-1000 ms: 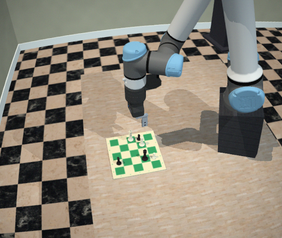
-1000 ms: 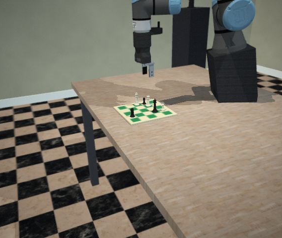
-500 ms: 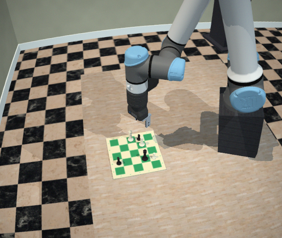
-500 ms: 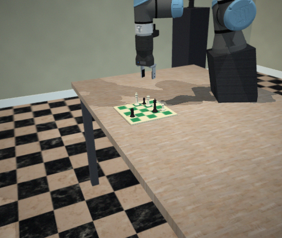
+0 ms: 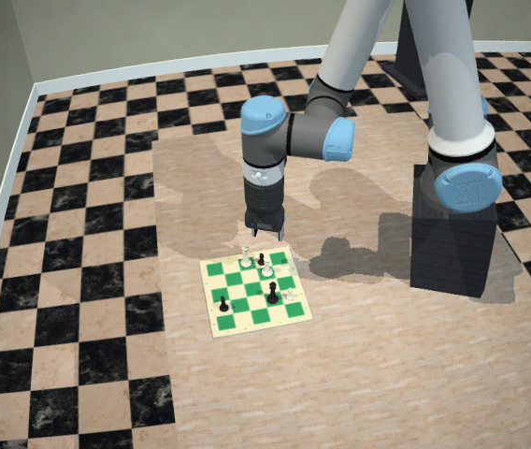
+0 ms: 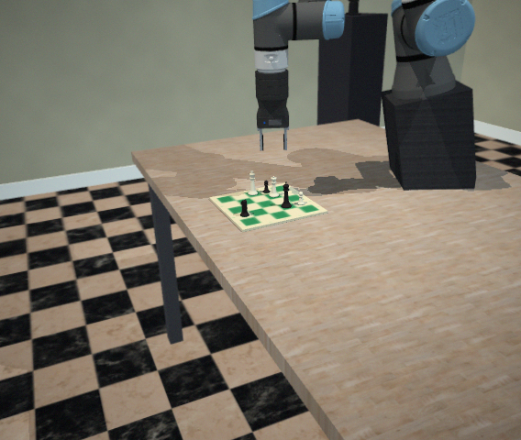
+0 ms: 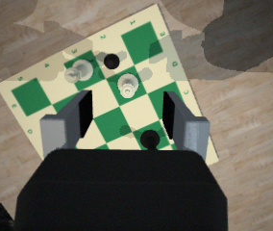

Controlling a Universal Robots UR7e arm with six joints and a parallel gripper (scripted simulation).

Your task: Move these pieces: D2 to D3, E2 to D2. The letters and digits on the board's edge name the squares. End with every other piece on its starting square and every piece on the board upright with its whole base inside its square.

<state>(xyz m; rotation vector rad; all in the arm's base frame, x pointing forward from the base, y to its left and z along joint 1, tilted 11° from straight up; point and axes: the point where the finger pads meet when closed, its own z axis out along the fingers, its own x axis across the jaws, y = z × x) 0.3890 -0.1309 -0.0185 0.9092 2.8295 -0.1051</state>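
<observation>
My hand is 3 cm to the left of the black pawn and 13 cm above it. Round my hand: tall white piece 4 cm ahead, 4 cm to the right, 11 cm below; then green-and-cream board 5 cm ahead, 3 cm to the left, 14 cm below; then small white piece 2 cm behind, 9 cm to the left, 13 cm below.
</observation>
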